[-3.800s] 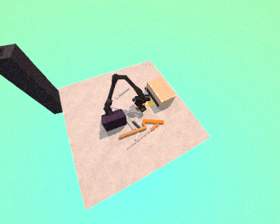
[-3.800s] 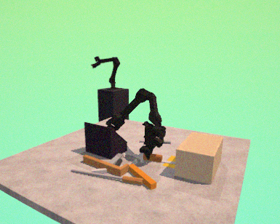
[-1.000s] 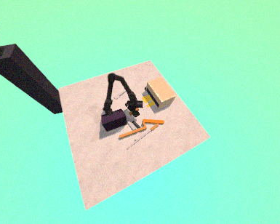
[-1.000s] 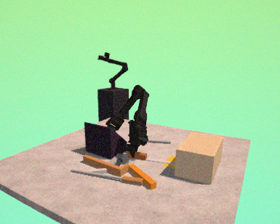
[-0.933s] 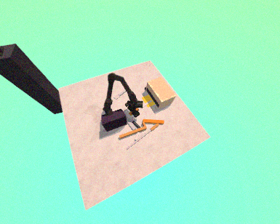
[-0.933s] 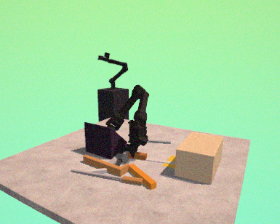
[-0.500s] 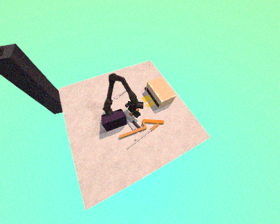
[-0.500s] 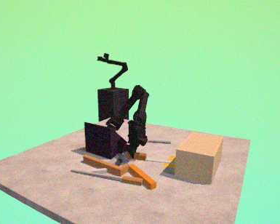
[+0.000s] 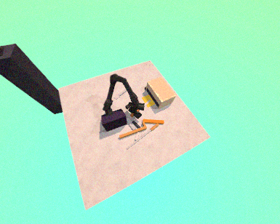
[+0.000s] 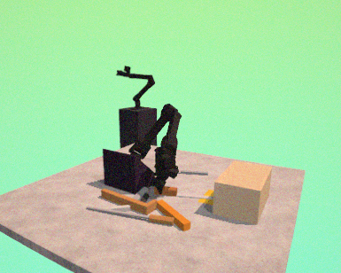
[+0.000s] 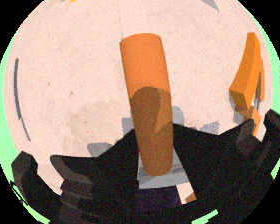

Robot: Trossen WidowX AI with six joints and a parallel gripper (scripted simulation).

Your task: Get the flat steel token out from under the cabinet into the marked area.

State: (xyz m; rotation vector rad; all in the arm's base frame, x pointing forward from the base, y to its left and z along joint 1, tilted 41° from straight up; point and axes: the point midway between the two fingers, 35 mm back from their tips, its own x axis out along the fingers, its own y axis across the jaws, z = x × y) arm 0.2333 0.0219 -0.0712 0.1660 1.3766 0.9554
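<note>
Right now my gripper tip is 90 mm to the left of the dark-handled tool and 20 mm past it. From my gripper tip the other things lie so: orange bar (180 mm ahead, 140 mm to the right, 10 mm above).
</note>
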